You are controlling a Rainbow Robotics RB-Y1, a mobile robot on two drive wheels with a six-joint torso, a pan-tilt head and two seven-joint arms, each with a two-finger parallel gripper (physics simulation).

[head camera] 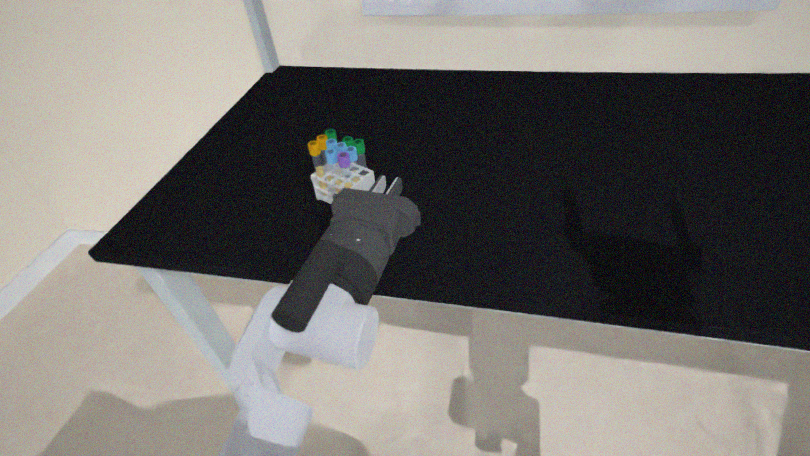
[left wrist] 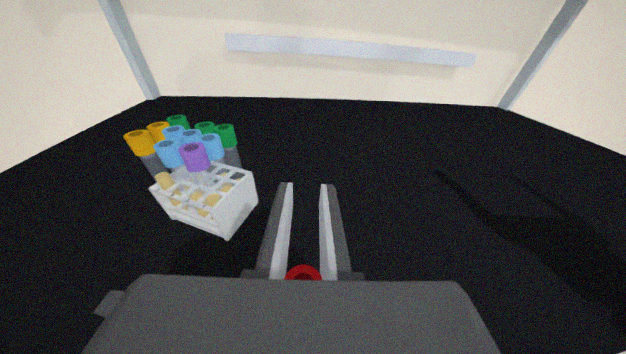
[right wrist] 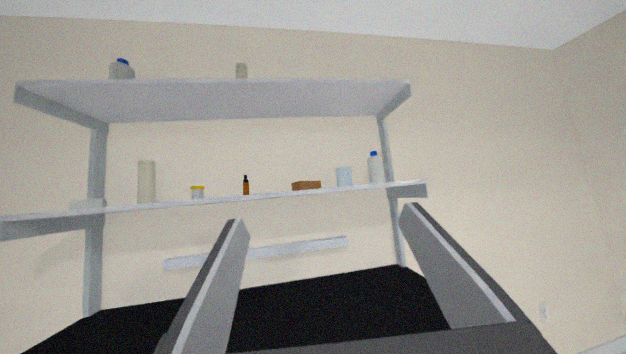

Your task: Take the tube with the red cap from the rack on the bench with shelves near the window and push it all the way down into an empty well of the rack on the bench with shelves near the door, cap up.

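Places are measured from the robot's base along level axes (x down, y back, z left), in centimetres.
Where they show: left gripper, fingertip midpoint: [head camera: 391,181] [left wrist: 306,193]; right gripper, fingertip midpoint: [right wrist: 324,220].
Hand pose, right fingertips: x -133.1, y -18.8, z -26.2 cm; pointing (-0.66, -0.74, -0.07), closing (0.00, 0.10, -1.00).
Observation:
Things, the pixels of their centre, and the offset from my right fingertips. "spot": a spot on its surface instead. Level surfaces: height alone.
- tube with the red cap, body centre: [left wrist: 299,292] dx +36.2, dy -13.1, dz +43.9 cm
- black bench at its surface level: dx +41.6 cm
- white rack at the middle of its body: [left wrist: 210,195] [head camera: 344,185] dx +38.7, dy -25.5, dz +55.1 cm
- brown box at a spot on its surface: [right wrist: 306,185] spot: dx -6.1, dy -60.5, dz -3.5 cm
- bench top at its surface level: dx +41.6 cm
- upper shelf at its surface level: dx -47.9 cm
In the left wrist view, the tube with the red cap [left wrist: 303,273] is low between the fingers, near the palm. Its cap faces up and the tube body is hidden. My left gripper [head camera: 391,181] [left wrist: 306,193] is shut on it, over the black bench [head camera: 510,141] [left wrist: 350,145]. The cap does not show in the head view. A white rack [head camera: 363,181] [left wrist: 241,205] stands just left of the fingers. It holds tubes with orange, green, light blue and purple caps, and some wells without tubes show at its near and right side. My right gripper [right wrist: 324,220] is open and empty.
In the right wrist view, a shelf [right wrist: 220,200] carries a brown box [right wrist: 306,185], bottles and jars above the bench top [right wrist: 325,300]. An upper shelf [right wrist: 240,100] is above it. A grey post [head camera: 262,36] rises at the bench's back left corner.

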